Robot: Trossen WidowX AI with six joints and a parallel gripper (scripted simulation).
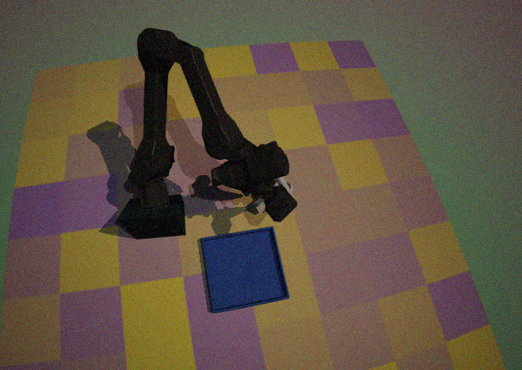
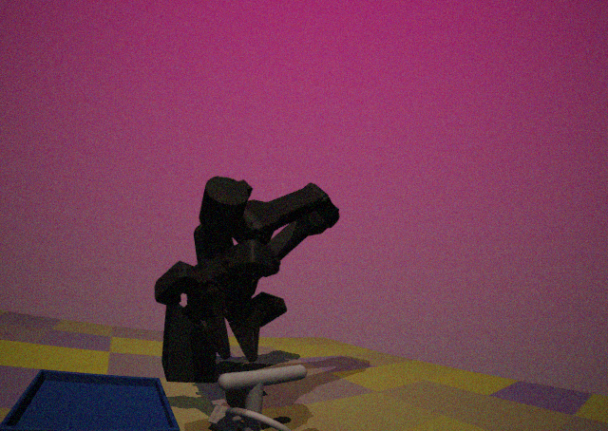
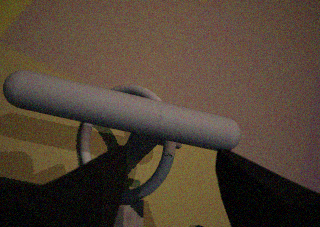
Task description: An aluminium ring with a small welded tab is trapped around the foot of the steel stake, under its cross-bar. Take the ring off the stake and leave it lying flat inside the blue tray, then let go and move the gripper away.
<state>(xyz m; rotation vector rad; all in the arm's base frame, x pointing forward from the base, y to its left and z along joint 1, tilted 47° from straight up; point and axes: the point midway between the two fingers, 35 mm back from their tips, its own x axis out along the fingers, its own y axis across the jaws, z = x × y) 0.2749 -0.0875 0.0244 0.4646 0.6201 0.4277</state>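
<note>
The aluminium ring is 10 mm ahead of my gripper tip, 20 mm to the left of it and 80 mm below it. From my gripper tip the other things lie so: blue tray (130 mm behind, 150 mm to the right, 110 mm below).
</note>
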